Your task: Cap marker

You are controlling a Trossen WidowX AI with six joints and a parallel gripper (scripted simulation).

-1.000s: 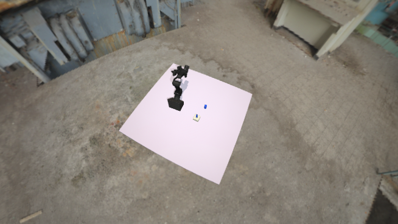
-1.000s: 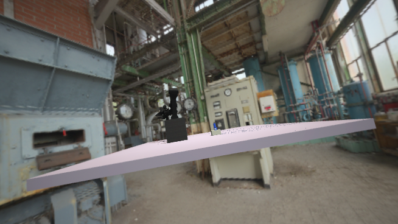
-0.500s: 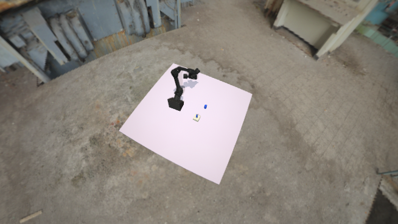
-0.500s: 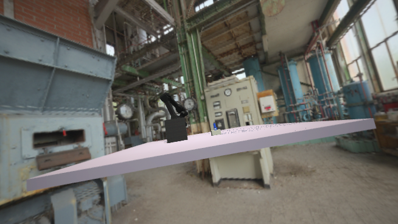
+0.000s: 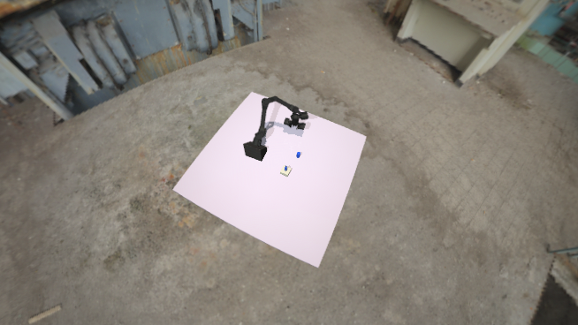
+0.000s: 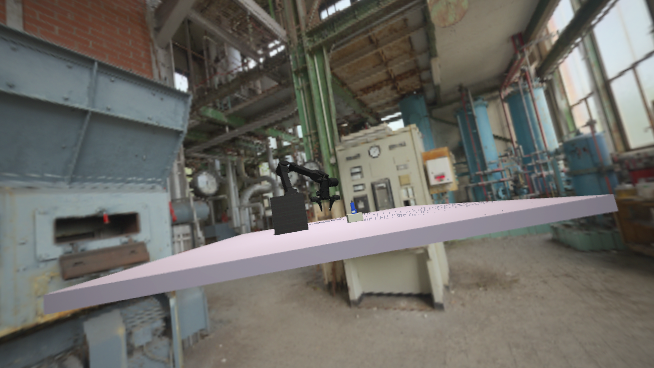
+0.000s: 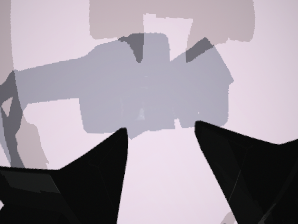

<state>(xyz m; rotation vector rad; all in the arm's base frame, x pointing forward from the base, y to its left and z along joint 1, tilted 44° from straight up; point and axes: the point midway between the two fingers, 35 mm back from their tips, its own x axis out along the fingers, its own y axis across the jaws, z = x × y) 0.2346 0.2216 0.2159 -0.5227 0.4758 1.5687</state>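
Right now my gripper tip is 23 cm to the left of the blue cap, 12 cm short of it and 4 cm above it. Round my gripper tip: holder block: 42 cm to the right, 7 cm ahead, 5 cm below.
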